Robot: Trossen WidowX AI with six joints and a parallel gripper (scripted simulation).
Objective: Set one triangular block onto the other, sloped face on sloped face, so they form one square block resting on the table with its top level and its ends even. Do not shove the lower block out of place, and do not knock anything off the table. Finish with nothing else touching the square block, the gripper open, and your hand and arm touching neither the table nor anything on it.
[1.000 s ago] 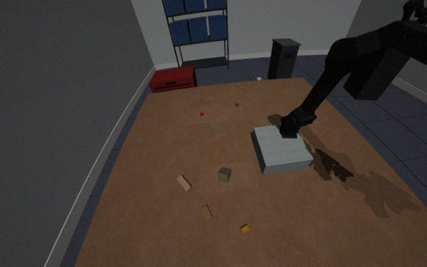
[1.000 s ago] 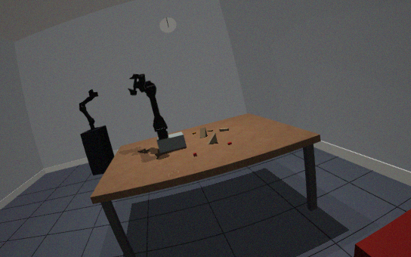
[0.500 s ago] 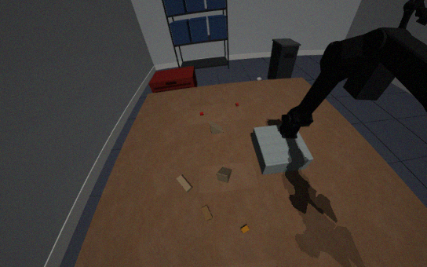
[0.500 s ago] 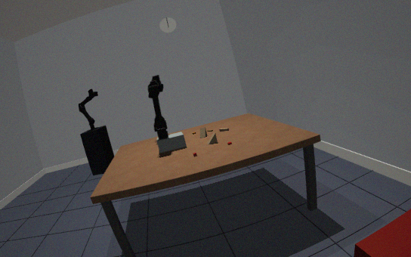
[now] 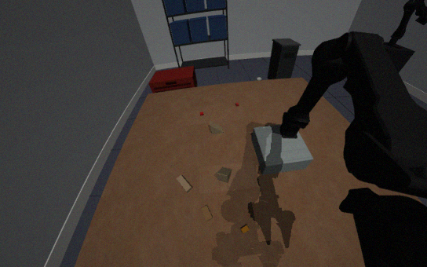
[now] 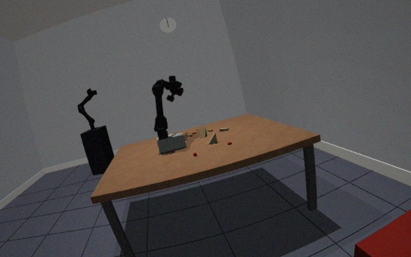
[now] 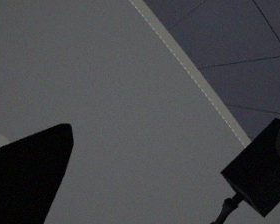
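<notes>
My gripper tip is now 67 cm to the left of the tan triangular block, 34 cm above it and 26 cm short of it. Round my gripper tip: small red piece: 81 cm to the right, 36 cm ahead, 35 cm below; small orange block: 35 cm below, 23 cm to the right, 11 cm ahead.
</notes>
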